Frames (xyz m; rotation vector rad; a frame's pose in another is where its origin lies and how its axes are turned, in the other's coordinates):
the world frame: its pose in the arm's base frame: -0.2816 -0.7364 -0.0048 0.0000 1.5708 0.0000
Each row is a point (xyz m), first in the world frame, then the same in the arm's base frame.
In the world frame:
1: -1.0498 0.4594 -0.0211
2: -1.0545 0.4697 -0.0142
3: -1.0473 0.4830 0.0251
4: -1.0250 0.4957 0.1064
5: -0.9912 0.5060 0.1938
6: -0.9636 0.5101 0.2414
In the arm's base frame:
1: -0.3027 -0.2770 1.0450
2: -0.2958 -0.2667 1.0497
3: -0.2565 -0.2534 1.0425
4: -0.1752 -0.2407 1.0202
5: -0.0878 -0.2304 0.9864
6: -0.0402 -0.2263 0.9588

